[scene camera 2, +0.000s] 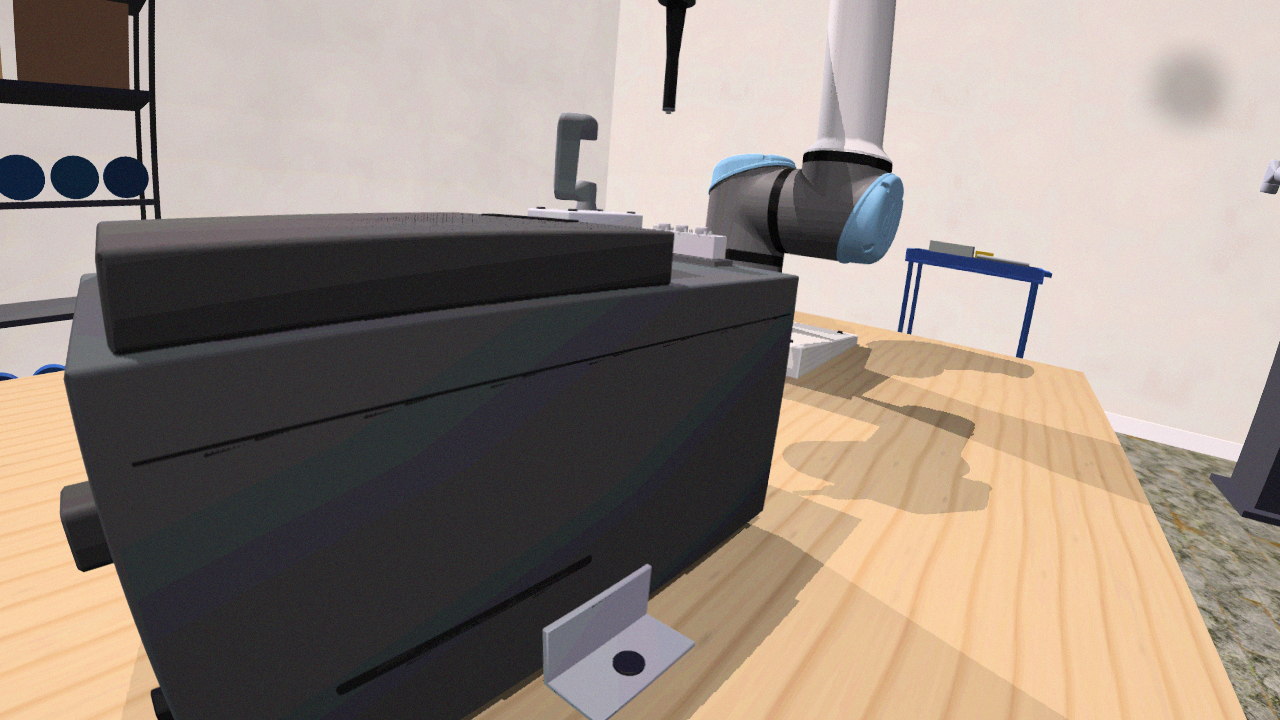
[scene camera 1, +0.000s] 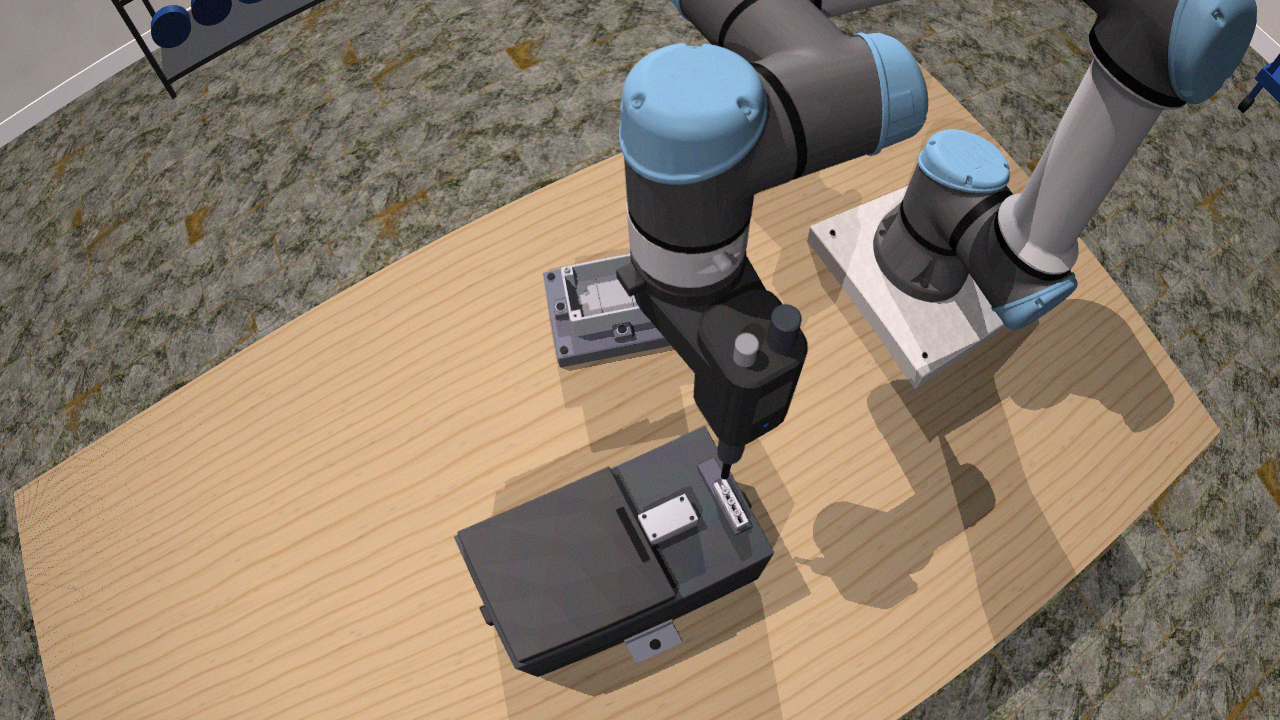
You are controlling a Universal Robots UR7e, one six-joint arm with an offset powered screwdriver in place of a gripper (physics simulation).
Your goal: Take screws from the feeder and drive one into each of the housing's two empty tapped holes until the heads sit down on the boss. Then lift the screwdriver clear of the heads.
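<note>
The screwdriver point(scene camera 1: 725, 474) point(scene camera 2: 667, 109) points down above the screw strip, its bit tip apart from the screws. No screw shows on the bit. The feeder point(scene camera 1: 554, 573) point(scene camera 2: 447, 402) is a large dark box. Its pale screw strip point(scene camera 1: 740, 521) point(scene camera 2: 713, 246) holds several small screws in a row on top, at the end nearer the robot base. The light grey open housing point(scene camera 1: 601, 320) sits in a dark grey fixture point(scene camera 1: 590, 355) behind the feeder in scene camera 1. The tool and wrist cover its right part, so its holes cannot all be seen. The housing does not show in scene camera 2.
A white block point(scene camera 1: 667, 518) point(scene camera 2: 586, 217) with dark corner screws stands on the feeder beside the strip. A bracket point(scene camera 1: 646, 646) point(scene camera 2: 595, 631) juts from the feeder's side. The robot stands on a pale base plate point(scene camera 1: 881, 308) point(scene camera 2: 810, 358) on the wooden table point(scene camera 1: 268, 429) point(scene camera 2: 939, 608).
</note>
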